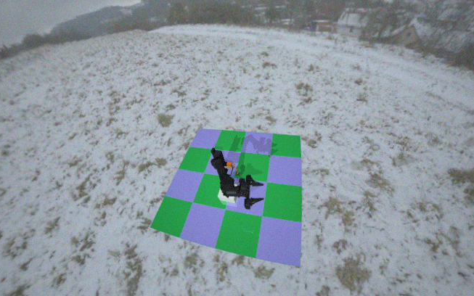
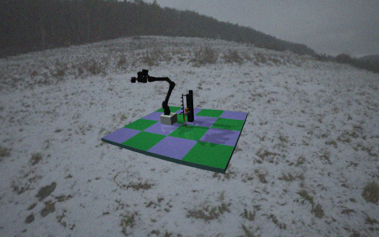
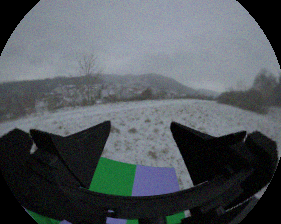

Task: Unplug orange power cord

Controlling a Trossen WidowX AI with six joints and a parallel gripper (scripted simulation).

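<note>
My gripper tip is 45 cm short of the orange plug, 29 cm to the right of it and 37 cm above it.
</note>
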